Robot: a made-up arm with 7 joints.
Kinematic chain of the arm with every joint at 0, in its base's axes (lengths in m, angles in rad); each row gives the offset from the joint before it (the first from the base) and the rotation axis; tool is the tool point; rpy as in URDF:
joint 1: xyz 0 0 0 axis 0.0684 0.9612 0.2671
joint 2: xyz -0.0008 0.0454 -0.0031 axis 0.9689 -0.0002 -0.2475
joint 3: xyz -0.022 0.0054 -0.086 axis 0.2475 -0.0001 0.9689
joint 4: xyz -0.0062 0 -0.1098 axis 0.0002 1 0
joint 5: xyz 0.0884 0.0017 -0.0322 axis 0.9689 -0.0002 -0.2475
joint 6: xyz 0.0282 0 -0.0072 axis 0.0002 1 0
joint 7: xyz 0.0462 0 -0.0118 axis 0.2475 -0.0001 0.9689
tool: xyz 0 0 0 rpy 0 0.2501 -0.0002
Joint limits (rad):
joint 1: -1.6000..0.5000
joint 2: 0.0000..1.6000
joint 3: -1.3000..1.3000
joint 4: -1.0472..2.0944
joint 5: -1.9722..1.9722
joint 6: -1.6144..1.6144
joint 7: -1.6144..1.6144
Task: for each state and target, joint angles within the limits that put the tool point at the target. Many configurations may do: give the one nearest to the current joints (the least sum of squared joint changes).
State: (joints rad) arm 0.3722 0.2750 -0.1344 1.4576 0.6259 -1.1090 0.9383
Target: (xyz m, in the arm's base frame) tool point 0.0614 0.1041 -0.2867
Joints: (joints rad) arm 0.0118 0.3243 -0.0812 0.7676 0.5098 -1.4459 0.9383
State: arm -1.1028 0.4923 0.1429 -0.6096 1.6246 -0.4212 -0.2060
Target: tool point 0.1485 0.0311 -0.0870
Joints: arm -0.3743 0.4987 -0.1915 -0.7969 1.5866 -0.5948 -0.2060
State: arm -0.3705 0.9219 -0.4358 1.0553 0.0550 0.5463 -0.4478
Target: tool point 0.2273 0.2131 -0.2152
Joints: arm -0.5740 0.8012 -0.4470 0.6725 0.0565 0.5030 -0.4478
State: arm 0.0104 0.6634 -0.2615 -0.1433 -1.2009 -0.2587 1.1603
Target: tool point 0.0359 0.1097 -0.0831
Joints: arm 0.5000 0.5420 -0.0185 -1.0472 -0.9936 -0.6594 1.1603
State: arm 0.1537 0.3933 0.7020 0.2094 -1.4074 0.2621 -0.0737
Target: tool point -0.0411 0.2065 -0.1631
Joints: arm 0.5000 0.0049 0.9940 -0.4039 -1.4427 0.2026 -0.0737
